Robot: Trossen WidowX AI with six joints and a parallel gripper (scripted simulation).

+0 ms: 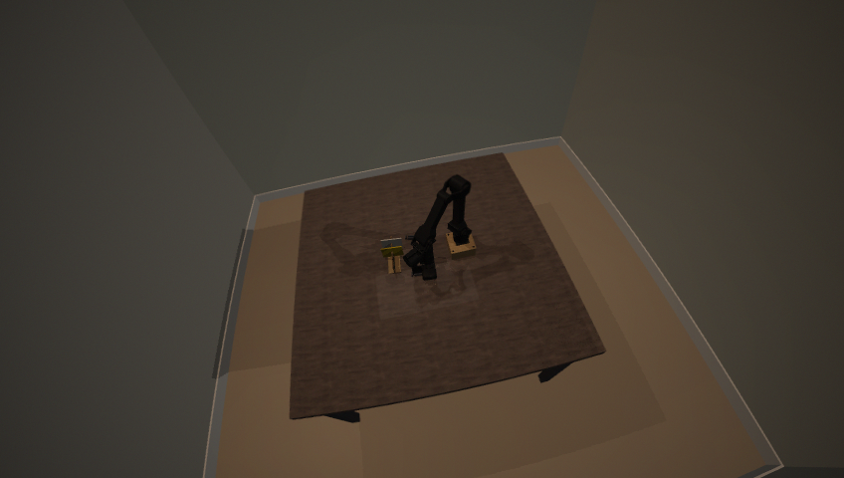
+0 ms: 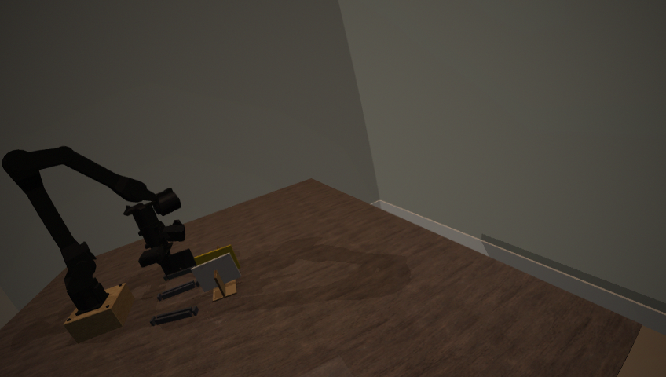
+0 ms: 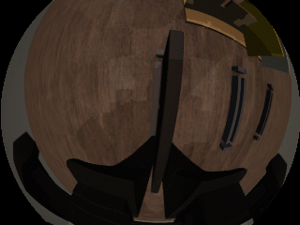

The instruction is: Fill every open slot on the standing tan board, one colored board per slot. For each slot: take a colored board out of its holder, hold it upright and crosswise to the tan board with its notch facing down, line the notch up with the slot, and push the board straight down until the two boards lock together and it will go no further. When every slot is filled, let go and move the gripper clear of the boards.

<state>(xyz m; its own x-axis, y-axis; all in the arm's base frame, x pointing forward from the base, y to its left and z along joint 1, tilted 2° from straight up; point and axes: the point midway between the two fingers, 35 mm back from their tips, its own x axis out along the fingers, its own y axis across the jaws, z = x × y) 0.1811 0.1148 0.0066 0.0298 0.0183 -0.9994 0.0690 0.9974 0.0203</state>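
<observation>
My gripper tip is 160 mm short of the yellow board, 120 mm to the left of it and 20 mm below it. The rest, counted from my gripper tip: tan board: 160 mm ahead, 120 mm to the right; then dark board: 30 mm ahead.
</observation>
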